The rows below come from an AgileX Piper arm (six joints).
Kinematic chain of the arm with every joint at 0, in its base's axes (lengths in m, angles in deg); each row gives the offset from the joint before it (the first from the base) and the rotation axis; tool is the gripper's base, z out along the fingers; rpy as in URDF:
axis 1: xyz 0 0 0.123 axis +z
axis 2: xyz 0 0 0 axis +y
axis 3: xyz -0.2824 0 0.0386 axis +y
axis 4: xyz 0.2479 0 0.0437 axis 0.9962 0 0.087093
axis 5: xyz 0 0 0 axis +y
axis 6: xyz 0.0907 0 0.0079 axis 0.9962 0 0.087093
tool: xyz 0 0 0 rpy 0 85 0
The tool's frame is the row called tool.
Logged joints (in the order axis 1, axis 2, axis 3, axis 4, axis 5, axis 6), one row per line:
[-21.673 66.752 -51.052 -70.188 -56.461 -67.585]
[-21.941 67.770 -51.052 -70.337 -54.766 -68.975]
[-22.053 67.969 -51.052 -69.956 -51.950 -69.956]
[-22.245 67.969 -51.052 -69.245 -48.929 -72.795]
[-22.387 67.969 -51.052 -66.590 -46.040 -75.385]
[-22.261 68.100 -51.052 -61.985 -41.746 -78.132]
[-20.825 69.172 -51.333 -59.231 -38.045 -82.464]
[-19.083 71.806 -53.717 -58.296 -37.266 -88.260]
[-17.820 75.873 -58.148 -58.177 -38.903 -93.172]
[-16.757 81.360 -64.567 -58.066 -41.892 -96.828]
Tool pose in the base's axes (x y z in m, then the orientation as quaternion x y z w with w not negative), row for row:
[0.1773 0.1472 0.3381 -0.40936 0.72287 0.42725 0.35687]
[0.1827 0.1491 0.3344 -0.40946 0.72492 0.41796 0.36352]
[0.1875 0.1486 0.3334 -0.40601 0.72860 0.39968 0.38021]
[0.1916 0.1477 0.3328 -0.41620 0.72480 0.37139 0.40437]
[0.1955 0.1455 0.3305 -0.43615 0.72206 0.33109 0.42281]
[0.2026 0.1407 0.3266 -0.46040 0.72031 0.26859 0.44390]
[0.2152 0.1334 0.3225 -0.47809 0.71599 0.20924 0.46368]
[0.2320 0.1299 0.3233 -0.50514 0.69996 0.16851 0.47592]
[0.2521 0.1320 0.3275 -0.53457 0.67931 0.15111 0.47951]
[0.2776 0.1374 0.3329 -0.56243 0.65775 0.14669 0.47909]
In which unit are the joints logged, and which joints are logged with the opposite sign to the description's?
The joints are logged in degrees. Opposite sign: axis 1, axis 4, axis 5.
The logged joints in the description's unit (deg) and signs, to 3 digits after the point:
[21.673 66.752 -51.052 70.188 56.461 -67.585]
[21.941 67.770 -51.052 70.337 54.766 -68.975]
[22.053 67.969 -51.052 69.956 51.950 -69.956]
[22.245 67.969 -51.052 69.245 48.929 -72.795]
[22.387 67.969 -51.052 66.590 46.040 -75.385]
[22.261 68.100 -51.052 61.985 41.746 -78.132]
[20.825 69.172 -51.333 59.231 38.045 -82.464]
[19.083 71.806 -53.717 58.296 37.266 -88.260]
[17.820 75.873 -58.148 58.177 38.903 -93.172]
[16.757 81.360 -64.567 58.066 41.892 -96.828]

